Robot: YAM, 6 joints.
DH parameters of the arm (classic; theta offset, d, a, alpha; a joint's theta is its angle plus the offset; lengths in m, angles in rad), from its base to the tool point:
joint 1: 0 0.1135 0.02 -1.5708
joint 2: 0 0 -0.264 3.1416
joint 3: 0.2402 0 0.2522 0
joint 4: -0.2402 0 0.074 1.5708
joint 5: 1.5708 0 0 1.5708
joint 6: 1.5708 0.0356 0 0
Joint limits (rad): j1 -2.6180..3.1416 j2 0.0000..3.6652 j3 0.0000..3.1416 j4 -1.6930..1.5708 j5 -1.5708..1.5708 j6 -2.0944..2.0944
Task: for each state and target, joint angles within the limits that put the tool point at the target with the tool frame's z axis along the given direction. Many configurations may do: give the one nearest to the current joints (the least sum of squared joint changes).
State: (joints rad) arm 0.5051 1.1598 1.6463 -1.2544 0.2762 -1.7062
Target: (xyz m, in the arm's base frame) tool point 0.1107 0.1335 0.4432 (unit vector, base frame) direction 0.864 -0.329 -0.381
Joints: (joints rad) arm 1.0676 1.2903 1.7359 -1.6911 1.1570 -1.7062
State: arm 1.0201 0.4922 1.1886 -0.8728 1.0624 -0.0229
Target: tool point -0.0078 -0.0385 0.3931 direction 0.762 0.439 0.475
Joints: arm 0.9976 0.0019 0.8531 -0.3054 0.4141 -0.0229
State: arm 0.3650 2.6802 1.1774 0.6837 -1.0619 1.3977
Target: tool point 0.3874 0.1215 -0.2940 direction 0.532 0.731 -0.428
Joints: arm 0.2536 3.5623 1.9775 1.0350 -0.6114 1.3977
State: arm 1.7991 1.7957 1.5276 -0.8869 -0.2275 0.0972
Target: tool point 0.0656 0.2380 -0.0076 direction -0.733 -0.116 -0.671
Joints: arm 1.2088 2.2888 0.8890 -0.6728 -0.6999 0.0972
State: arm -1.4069 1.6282 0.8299 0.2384 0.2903 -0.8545
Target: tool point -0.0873 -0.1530 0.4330 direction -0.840 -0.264 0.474
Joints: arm -1.9510 0.8781 0.8436 0.7397 0.7505 -0.8545
